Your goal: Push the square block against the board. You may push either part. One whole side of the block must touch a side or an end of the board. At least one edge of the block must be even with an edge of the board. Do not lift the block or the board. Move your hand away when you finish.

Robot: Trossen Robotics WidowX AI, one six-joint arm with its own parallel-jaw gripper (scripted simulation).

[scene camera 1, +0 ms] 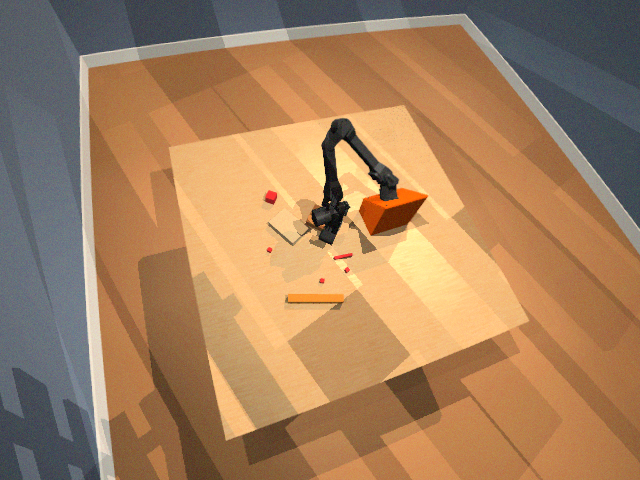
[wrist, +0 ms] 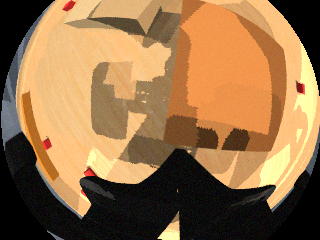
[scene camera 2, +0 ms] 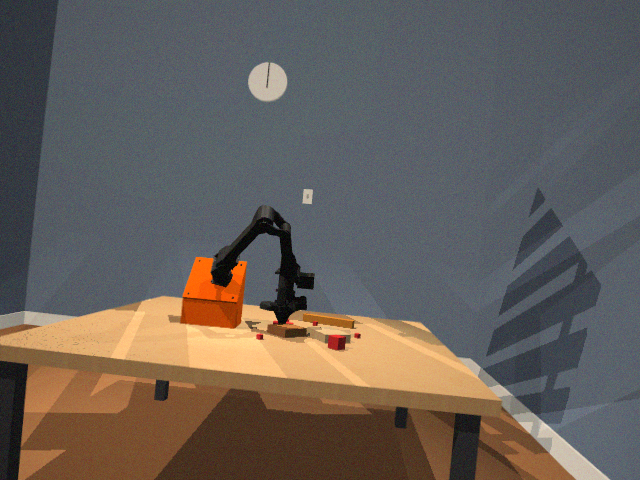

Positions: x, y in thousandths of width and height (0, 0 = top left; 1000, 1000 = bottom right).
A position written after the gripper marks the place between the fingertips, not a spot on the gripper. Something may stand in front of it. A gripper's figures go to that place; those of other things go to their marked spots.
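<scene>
A brown square block (wrist: 717, 352) sits 7 cm from the lens, while the gripper (wrist: 558, 640) is 10 cm from the lens.
</scene>
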